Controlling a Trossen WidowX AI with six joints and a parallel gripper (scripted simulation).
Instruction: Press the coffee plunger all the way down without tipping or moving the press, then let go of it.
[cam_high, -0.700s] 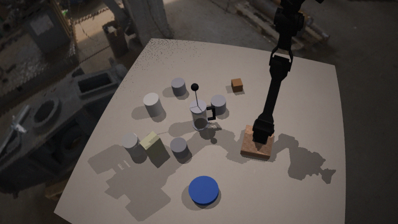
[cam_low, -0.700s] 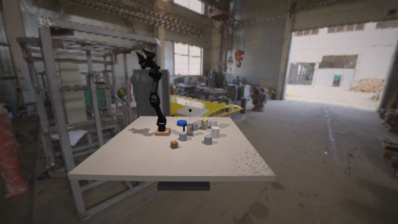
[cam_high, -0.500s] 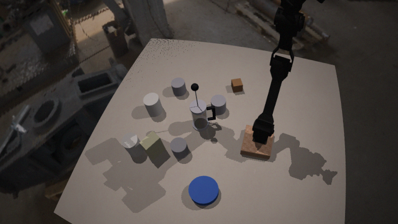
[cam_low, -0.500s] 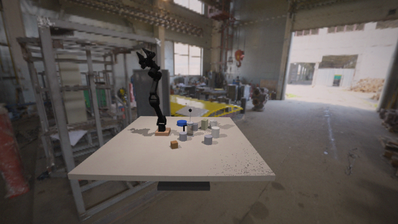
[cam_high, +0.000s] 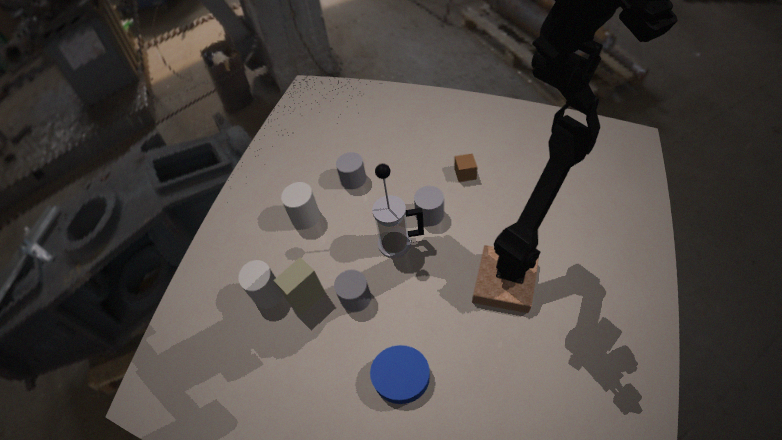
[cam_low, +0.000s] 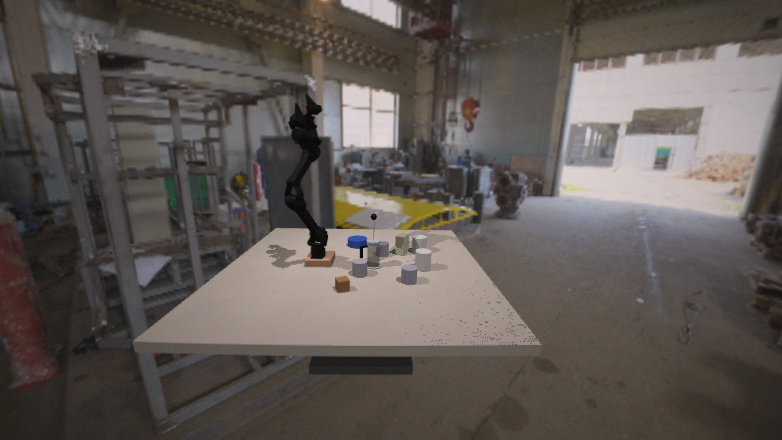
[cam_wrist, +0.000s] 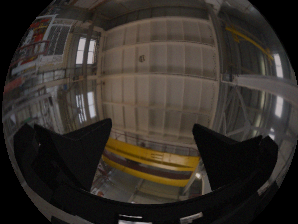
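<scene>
Right now my gripper tip is 680 mm above the coffee press, 340 mm short of it and 40 mm to the left of it. Also, from my gripper tip: blue disc (790 mm below, 280 mm to the left, 220 mm ahead).
</scene>
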